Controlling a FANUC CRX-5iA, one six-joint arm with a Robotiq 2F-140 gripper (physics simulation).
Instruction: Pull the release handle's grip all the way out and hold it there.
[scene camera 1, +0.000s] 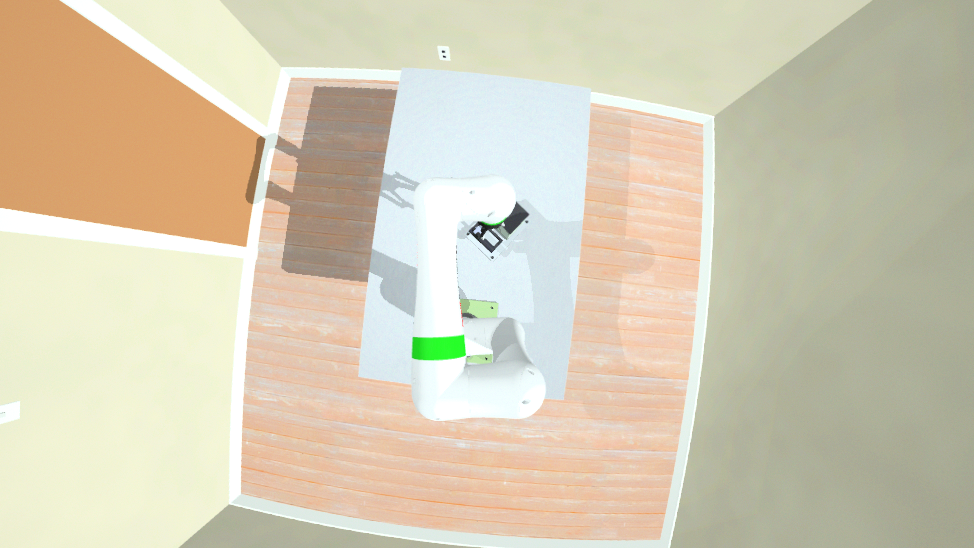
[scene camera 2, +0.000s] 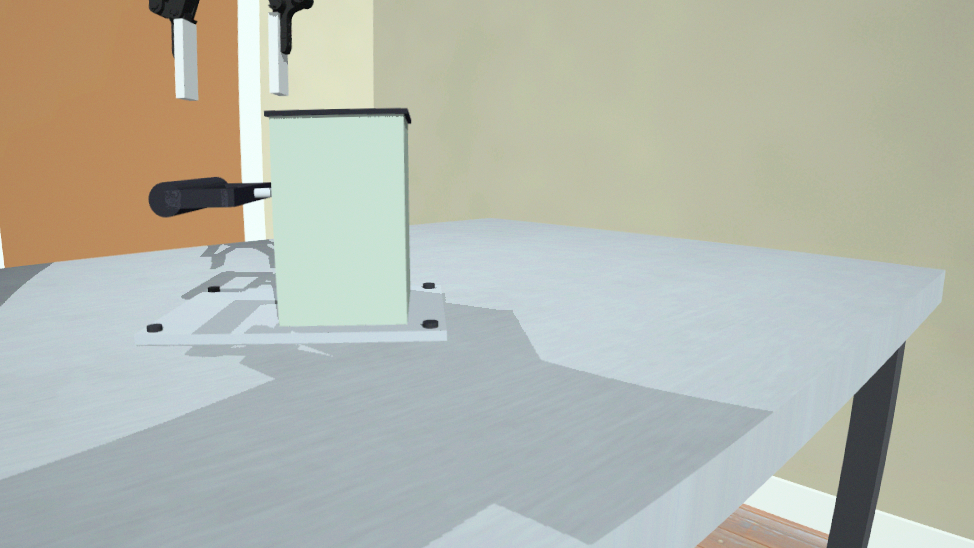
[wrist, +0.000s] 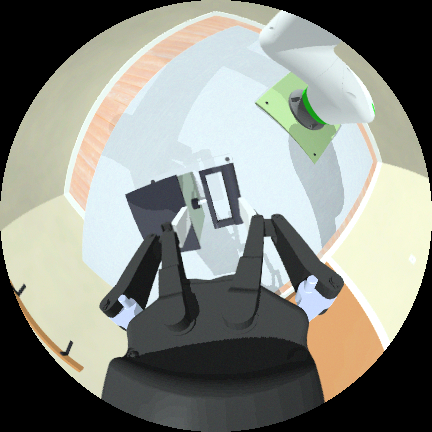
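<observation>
The release handle (scene camera 1: 480, 243) (scene camera 2: 194, 196) (wrist: 233, 192) is a dark rectangular frame with a thick round grip bar on its outer side. It sticks out sideways from the pale green box (scene camera 2: 340, 218) with a dark top (scene camera 1: 519, 216) (wrist: 155, 200). A short white rod (scene camera 2: 261, 192) shows between frame and box. Box and handle belong to a bolted white base plate (scene camera 2: 204, 338). My gripper (scene camera 2: 232, 96) (wrist: 213, 210) is partly open and empty, with its pale fingers pointing down. It hangs above the handle, clear of it. In scene camera 1 the wrist largely hides the gripper.
The fixture stands on the grey table (scene camera 1: 490, 136) (scene camera 2: 647, 327). The arm's green mounting plate (scene camera 1: 483, 308) (wrist: 280, 100) is on the same table. The box top rises above the handle, beside the space below the fingers. Bolt heads (scene camera 2: 154, 327) stand up at the base plate's corners.
</observation>
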